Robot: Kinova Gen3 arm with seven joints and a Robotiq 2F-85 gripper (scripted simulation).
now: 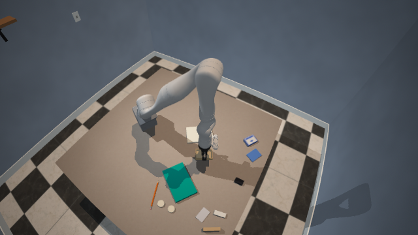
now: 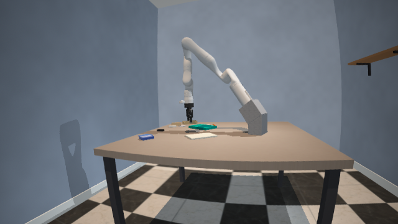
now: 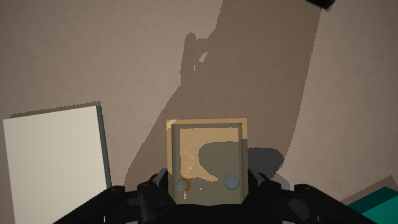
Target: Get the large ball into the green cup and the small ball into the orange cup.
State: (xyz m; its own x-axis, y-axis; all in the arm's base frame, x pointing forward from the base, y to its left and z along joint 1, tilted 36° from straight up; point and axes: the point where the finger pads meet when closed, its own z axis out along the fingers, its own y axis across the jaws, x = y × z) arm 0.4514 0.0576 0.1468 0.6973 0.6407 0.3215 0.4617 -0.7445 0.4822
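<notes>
My hand is 2 cm above the covered wooden puzzle. The rest, counted from my hand: teal book: 22 cm to the right, 8 cm below, 4 cm behind; cream pad: 15 cm to the left, 14 cm behind, 9 cm below; black block: 28 cm ahead, 8 cm below, 1 cm to the right.
</notes>
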